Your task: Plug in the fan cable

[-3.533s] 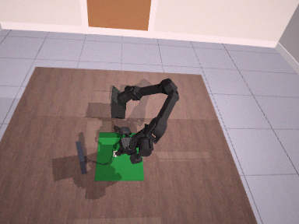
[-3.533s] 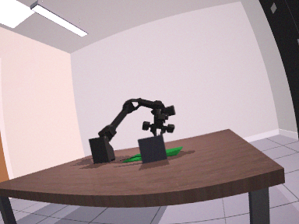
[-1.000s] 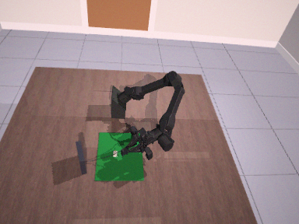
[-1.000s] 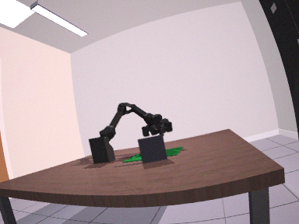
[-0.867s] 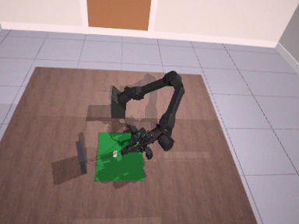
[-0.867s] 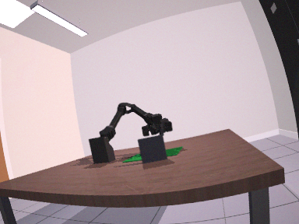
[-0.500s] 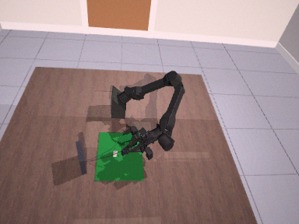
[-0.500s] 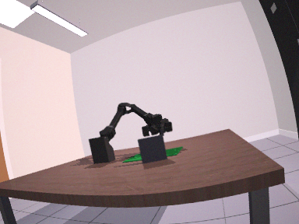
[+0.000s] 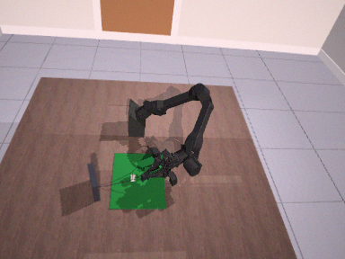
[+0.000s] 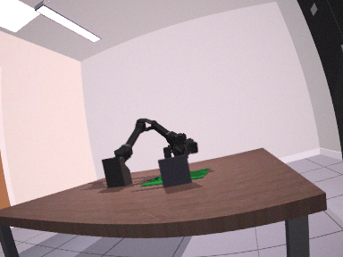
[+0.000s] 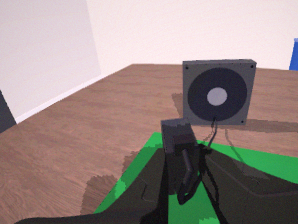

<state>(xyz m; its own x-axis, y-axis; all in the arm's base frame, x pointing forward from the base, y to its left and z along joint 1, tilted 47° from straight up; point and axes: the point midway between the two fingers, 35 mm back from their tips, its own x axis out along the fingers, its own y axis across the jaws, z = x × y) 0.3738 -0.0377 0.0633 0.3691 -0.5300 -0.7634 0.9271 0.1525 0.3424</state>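
My gripper tip is now 6 cm past the green board, 3 cm to the left of it and 13 cm above it. Round my gripper tip: dark fan plug 1 cm below; white four-pin fan header 7 cm behind, 5 cm to the right, 11 cm below; dark fan 3 cm behind, 21 cm to the right, 6 cm below.
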